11 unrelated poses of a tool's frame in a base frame.
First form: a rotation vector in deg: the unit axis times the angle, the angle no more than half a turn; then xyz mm.
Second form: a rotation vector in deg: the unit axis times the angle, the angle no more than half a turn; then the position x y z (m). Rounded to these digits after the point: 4 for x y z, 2 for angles.
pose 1, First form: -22.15 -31.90 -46.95 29.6 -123.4 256.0
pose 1, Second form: -22.15 -31.90 -46.95 0.0296 -0.1234 0.2560
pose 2, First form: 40.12 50.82 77.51 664.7 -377.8 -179.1
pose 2, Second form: 40.12 50.82 77.51 0.6647 -0.3778 -0.1791
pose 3, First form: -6.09 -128.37 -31.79 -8.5 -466.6 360.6
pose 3, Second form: -6.09 -128.37 -31.79 -0.0085 -0.4666 0.3606
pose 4, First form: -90.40 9.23 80.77 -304.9 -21.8 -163.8
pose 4, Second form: -90.40 9.23 80.77 -0.3049 -0.0218 -0.1638
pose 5, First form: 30.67 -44.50 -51.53 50.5 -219.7 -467.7
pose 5, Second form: 30.67 -44.50 -51.53 0.0505 -0.2197 -0.4677
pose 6, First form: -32.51 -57.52 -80.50 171.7 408.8 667.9
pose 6, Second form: -32.51 -57.52 -80.50 0.1717 0.4088 0.6679
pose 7, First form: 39.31 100.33 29.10 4.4 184.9 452.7
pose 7, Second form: 39.31 100.33 29.10 0.0044 0.1849 0.4527
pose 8, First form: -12.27 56.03 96.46 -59.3 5.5 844.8
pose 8, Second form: -12.27 56.03 96.46 -0.0593 0.0055 0.8448
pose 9, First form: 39.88 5.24 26.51 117.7 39.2 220.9
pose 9, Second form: 39.88 5.24 26.51 0.1177 0.0392 0.2209
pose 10, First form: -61.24 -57.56 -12.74 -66.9 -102.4 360.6
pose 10, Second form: -61.24 -57.56 -12.74 -0.0669 -0.1024 0.3606
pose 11, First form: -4.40 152.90 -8.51 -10.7 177.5 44.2
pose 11, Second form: -4.40 152.90 -8.51 -0.0107 0.1775 0.0442
